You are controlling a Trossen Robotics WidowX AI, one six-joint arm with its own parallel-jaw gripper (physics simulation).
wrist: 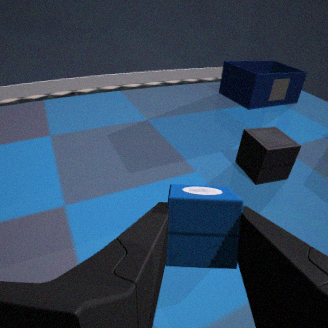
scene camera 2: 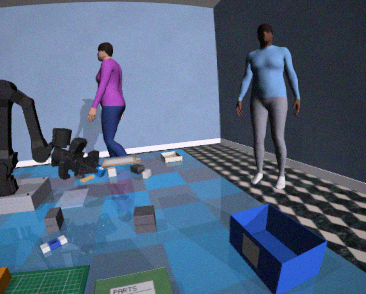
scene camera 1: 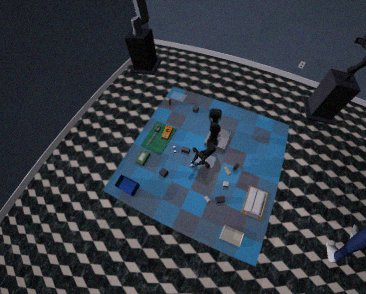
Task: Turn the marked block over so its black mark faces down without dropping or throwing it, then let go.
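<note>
My gripper is shut on a blue block, one finger on each side. The block is held off the mat. In the wrist view a white oval patch shows on its upper, far end, and a dark line crosses the side facing the camera. No black mark can be made out on the faces that show. The gripper tilts towards level, with the mat's far edge and the wall in its view. In both scene views the block is small and partly hidden by the fingers.
A dark block stands beyond the held block, before a blue bin. Another dark block and a white-and-blue piece lie nearer the green mat.
</note>
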